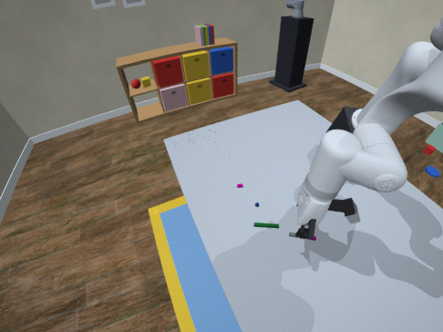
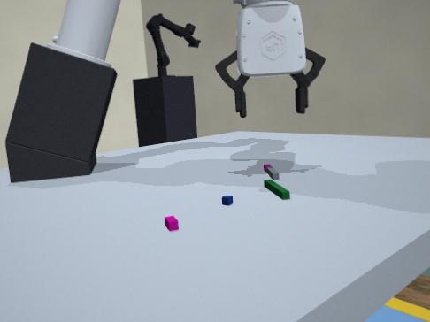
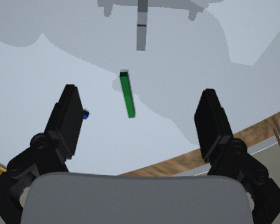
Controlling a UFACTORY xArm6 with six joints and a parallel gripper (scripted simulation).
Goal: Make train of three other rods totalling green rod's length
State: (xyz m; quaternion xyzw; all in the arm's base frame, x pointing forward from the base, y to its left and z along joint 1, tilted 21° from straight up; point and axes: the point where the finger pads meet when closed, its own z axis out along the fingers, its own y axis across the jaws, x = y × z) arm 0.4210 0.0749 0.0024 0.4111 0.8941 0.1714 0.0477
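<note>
Now: the green rod 5 cm ahead of my hand, 8 cm to the right of it and 11 cm below it. The rest, counted from my hand: blue rod: 2 cm ahead, 15 cm to the right, 11 cm below.
</note>
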